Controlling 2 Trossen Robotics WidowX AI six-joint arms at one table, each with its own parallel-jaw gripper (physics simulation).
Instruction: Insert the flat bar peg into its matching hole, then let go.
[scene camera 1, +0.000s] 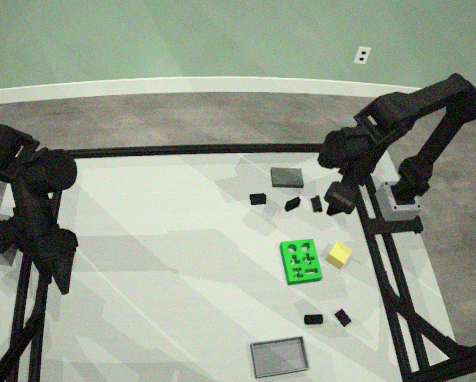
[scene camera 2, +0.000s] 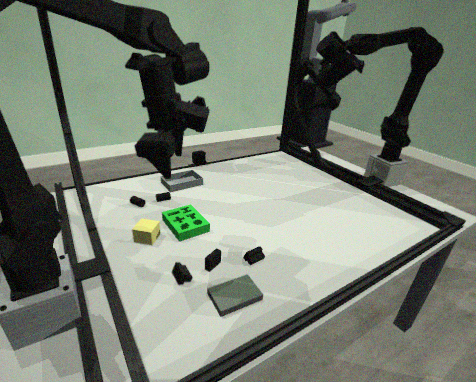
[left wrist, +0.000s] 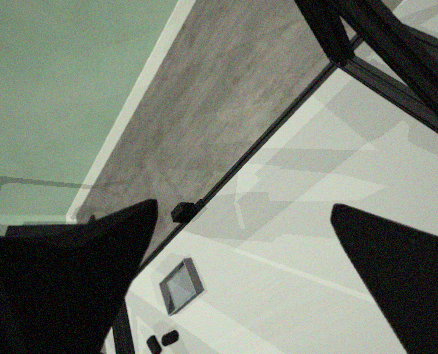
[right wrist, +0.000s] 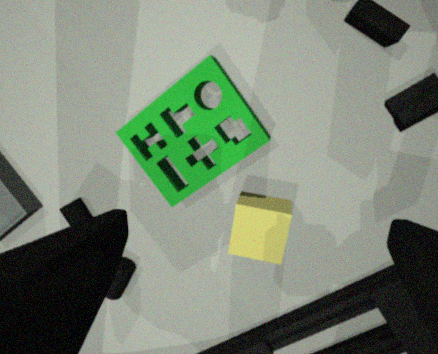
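Several black pegs lie around a green board (scene camera 1: 288, 275) (scene camera 2: 192, 234) (right wrist: 155, 114) with shaped holes. Three lie on one side, including a narrow dark peg (scene camera 1: 292, 203) (scene camera 2: 213, 260); two lie on the other side, including one dark peg (scene camera 1: 313, 319) (scene camera 2: 163, 196). I cannot tell which is the flat bar peg. The board's slot (scene camera 1: 311, 271) (right wrist: 172, 174) is unfilled. My right gripper (scene camera 2: 173, 164) (right wrist: 257, 227) is open and empty, above the table, with the yellow block and board between or beyond its fingers in the right wrist view. My left gripper (left wrist: 243, 209) is open and empty, away from the pegs.
A yellow block (scene camera 1: 339, 255) (scene camera 2: 146, 231) stands beside the board. A grey tray (scene camera 1: 306, 355) (scene camera 2: 182, 187) lies beyond the two pegs. A grey slab (scene camera 1: 287, 177) (scene camera 2: 235, 295) lies beyond the three pegs. Black frame bars run along the table edges.
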